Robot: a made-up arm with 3 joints. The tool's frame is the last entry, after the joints. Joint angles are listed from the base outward. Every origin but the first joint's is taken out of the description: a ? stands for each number. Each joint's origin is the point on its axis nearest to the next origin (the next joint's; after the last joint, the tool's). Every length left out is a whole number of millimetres.
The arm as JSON. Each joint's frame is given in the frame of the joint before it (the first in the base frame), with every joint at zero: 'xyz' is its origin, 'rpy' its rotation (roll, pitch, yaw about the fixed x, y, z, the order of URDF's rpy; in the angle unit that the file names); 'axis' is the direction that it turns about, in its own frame. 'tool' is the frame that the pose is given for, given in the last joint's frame.
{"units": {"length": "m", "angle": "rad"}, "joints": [
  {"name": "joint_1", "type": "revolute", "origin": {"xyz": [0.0, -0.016, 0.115], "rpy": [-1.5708, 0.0, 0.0]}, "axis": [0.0, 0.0, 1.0]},
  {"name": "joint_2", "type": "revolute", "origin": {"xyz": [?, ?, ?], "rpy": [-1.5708, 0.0, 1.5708]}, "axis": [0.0, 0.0, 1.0]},
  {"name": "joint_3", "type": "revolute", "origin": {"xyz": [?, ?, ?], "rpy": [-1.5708, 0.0, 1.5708]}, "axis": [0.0, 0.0, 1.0]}
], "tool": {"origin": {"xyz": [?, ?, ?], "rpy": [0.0, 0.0, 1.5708]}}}
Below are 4 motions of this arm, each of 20 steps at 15 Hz.
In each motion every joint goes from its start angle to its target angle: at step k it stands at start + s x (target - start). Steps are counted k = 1, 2, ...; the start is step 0. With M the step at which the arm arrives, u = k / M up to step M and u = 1 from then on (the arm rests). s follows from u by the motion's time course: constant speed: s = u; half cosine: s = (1 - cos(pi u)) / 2; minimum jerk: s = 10 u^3 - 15 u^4 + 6 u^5.
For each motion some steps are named. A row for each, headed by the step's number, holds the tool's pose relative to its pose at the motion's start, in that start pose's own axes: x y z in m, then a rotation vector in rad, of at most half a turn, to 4 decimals.
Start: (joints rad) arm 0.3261 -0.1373 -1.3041
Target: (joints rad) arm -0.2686 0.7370 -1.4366
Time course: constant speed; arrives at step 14
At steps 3, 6, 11, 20:
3: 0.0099 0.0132 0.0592 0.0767 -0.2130 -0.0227
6: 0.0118 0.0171 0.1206 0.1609 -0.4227 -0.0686
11: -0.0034 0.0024 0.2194 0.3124 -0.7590 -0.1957
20: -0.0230 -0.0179 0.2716 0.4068 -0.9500 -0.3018

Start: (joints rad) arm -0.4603 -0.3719 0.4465
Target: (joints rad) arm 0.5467 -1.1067 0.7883
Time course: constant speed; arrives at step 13
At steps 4, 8, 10, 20:
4: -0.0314 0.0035 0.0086 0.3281 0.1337 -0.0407
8: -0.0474 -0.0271 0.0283 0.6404 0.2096 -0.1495
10: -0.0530 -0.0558 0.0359 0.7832 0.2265 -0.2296
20: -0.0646 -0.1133 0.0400 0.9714 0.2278 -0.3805

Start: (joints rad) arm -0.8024 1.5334 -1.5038
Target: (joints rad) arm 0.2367 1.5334 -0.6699
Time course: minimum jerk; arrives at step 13
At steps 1, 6, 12, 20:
1: -0.0013 0.0011 0.0000 -0.0002 0.0000 0.0076
6: -0.1881 0.0495 -0.0047 -0.0164 0.0041 0.8016
12: -0.4468 -0.1569 -0.0089 -0.0380 0.0199 1.8646
20: -0.4480 -0.1594 -0.0089 -0.0382 0.0201 1.8722

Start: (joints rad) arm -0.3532 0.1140 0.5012
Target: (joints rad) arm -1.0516 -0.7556 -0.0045
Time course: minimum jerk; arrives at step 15
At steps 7, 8, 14, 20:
7: 0.0213 -0.0997 0.2424 0.2328 -0.4280 -0.1935
8: 0.0044 -0.1259 0.3042 0.3143 -0.5389 -0.2235
14: -0.1018 -0.2053 0.4709 0.6374 -0.8656 -0.2293
20: -0.1026 -0.2057 0.4716 0.6395 -0.8672 -0.2289

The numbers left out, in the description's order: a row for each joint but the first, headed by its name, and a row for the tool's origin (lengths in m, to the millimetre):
joint_2: 0.081 0.164 0.0
joint_3: 0.042 -0.153 0.0
tool: -0.109 0.316 0.0

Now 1 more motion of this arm.
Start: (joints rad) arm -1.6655 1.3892 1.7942
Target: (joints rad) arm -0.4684 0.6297 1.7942
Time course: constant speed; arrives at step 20
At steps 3, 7, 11, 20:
3: -0.0004 0.1074 0.0547 0.0162 -0.1202 0.1746
7: -0.0391 0.2408 0.1323 0.0687 -0.2842 0.3996
11: -0.1160 0.3501 0.2121 0.1569 -0.4484 0.6132
20: -0.3708 0.4569 0.3807 0.4877 -0.7927 1.0356

